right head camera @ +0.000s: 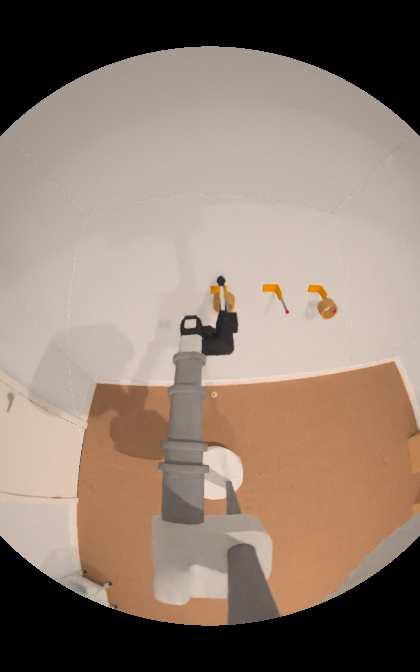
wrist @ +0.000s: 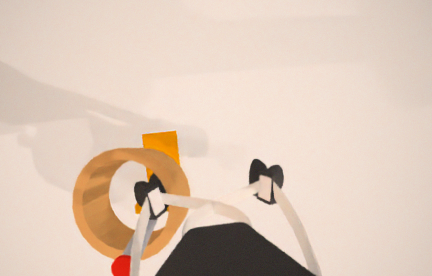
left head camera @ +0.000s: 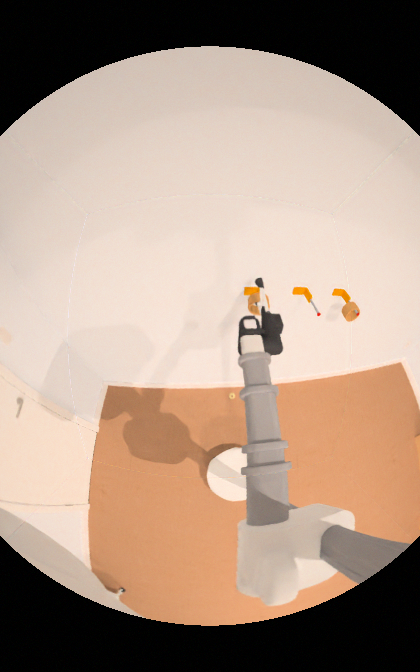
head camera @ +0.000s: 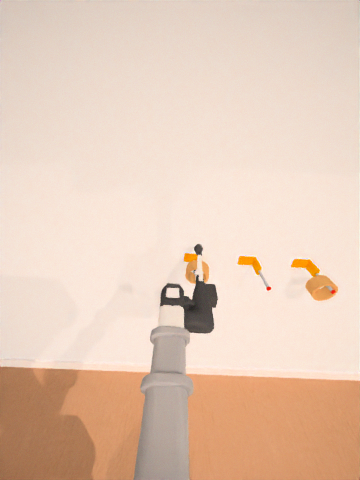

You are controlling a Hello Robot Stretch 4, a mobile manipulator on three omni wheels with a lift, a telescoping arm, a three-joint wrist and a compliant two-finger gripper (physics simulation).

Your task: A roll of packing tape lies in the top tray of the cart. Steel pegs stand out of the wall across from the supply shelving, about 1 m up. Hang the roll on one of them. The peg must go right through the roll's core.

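Frame: origin at the robot's base, x ahead, y left, z up, level; metres.
Seen in the pictures: gripper, between the fingertips: (wrist: 209, 179) (head camera: 197, 255).
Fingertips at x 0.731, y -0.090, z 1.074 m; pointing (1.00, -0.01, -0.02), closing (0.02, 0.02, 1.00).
Offsets run from my fingertips to a thing's top centre. "pt": to the spot under its first point.
A tan roll of packing tape @(0.020 m back, 0.007 m right, 0.020 m down) (head camera: 189, 271) (left head camera: 252, 303) (right head camera: 230, 302) (wrist: 95, 215) is on the leftmost wall peg. In the wrist view the steel peg with its red tip @(pt 0.114 m back, 0.018 m right, 0.055 m down) (wrist: 121, 266) runs through the core, its tip out in front of the ring. The orange bracket @(pt 0.055 m ahead, 0.037 m left, 0.052 m down) (wrist: 161, 142) shows behind the roll. My gripper (head camera: 198, 249) (left head camera: 259, 283) (right head camera: 221, 281) (wrist: 209, 179) is open. In the wrist view one fingertip overlaps the core opening and the other is clear of the ring on the right. Whether a finger touches the roll cannot be told.
A bare middle peg @(pt 0.073 m back, 0.268 m right, 0.049 m down) (head camera: 264, 280) (left head camera: 314, 306) (right head camera: 284, 303) stands to the right. Another tan roll @(0.059 m back, 0.521 m right, 0.038 m down) (head camera: 312, 288) (left head camera: 346, 311) (right head camera: 322, 308) hangs on the right peg. A round white object (left head camera: 225, 480) (right head camera: 225, 470) is below the arm. Boxes (right head camera: 415, 452) stand at the right edge.
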